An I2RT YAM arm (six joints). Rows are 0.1 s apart.
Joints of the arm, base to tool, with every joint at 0 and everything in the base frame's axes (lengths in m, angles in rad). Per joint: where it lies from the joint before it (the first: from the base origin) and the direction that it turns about. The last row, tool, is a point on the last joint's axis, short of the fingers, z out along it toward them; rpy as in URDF.
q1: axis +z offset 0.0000 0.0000 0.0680
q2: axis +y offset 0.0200 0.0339 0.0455
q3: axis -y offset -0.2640 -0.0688 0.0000
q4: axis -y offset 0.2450 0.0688 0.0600
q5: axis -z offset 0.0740 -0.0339 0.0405
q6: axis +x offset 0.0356 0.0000 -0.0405
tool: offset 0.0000 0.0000 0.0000 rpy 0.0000 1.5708 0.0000
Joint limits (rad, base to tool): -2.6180..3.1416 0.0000..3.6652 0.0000..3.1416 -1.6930..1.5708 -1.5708..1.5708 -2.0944..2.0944
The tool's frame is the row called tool.
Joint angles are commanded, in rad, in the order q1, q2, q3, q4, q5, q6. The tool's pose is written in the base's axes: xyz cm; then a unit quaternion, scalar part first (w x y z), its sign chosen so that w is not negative. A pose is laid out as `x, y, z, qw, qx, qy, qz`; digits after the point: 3 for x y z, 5 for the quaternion.
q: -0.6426 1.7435 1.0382 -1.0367 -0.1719 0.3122
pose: 22.158, -15.827, 15.295, 0.06996, -0.46262, -0.87830, -0.09837
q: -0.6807 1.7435 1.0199 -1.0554 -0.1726 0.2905
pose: 21.069, -16.275, 14.961, 0.08495, -0.47041, -0.87215, -0.10417
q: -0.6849 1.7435 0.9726 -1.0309 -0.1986 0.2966
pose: 20.424, -15.775, 13.989, 0.09353, -0.47592, -0.86640, -0.11875
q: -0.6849 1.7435 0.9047 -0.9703 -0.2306 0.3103
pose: 19.729, -15.064, 12.585, 0.09475, -0.48280, -0.86018, -0.13422
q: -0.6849 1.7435 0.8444 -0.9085 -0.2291 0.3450
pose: 19.045, -14.512, 11.350, 0.09647, -0.49759, -0.85191, -0.13171
